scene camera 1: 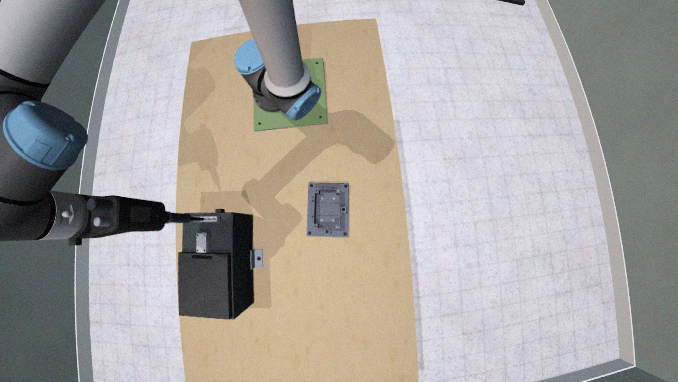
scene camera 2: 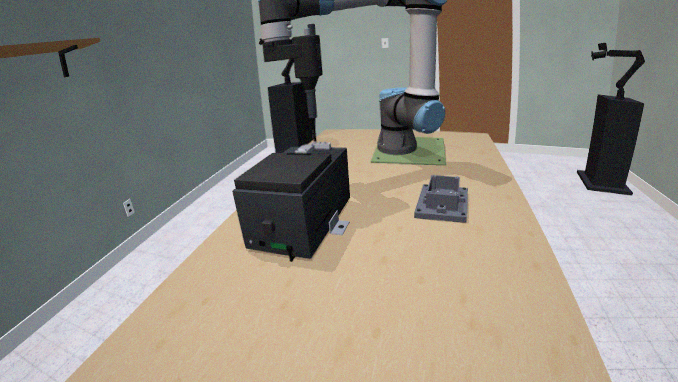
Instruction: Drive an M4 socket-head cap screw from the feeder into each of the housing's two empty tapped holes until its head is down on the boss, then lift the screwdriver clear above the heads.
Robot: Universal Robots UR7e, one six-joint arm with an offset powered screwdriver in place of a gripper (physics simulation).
Labels:
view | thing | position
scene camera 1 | black screw feeder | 234,234
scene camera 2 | black screw feeder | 296,223

